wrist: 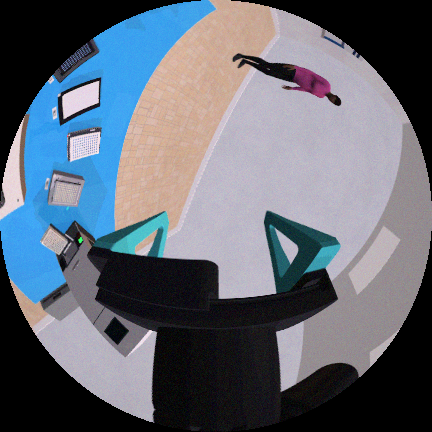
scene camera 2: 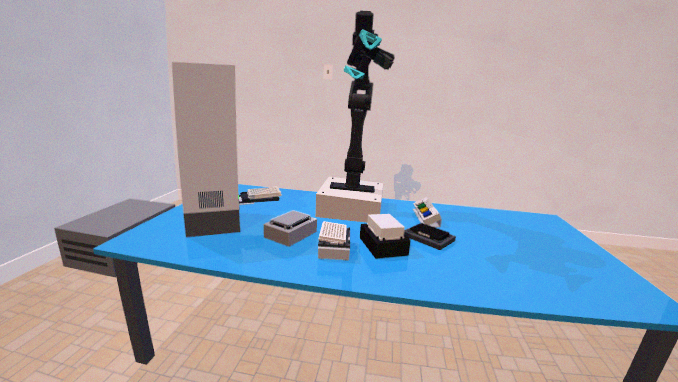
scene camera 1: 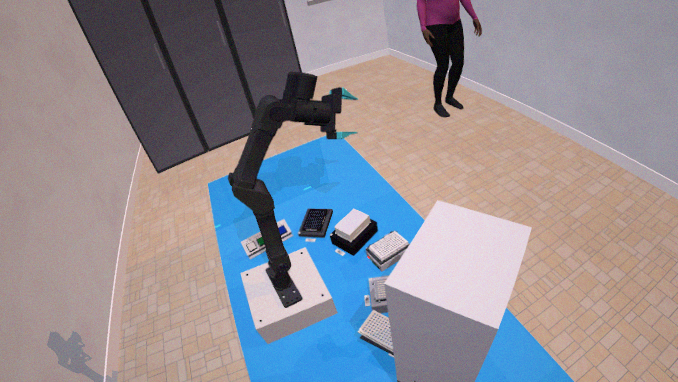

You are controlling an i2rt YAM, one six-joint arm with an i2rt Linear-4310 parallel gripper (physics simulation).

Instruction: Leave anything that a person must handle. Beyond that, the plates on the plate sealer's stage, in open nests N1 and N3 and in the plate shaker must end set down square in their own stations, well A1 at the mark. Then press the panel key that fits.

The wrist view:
my gripper: 215, 216
tall grey cabinet: 80, 274
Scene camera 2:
my gripper: 361, 63
tall grey cabinet: 204, 94
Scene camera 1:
my gripper: 356, 115
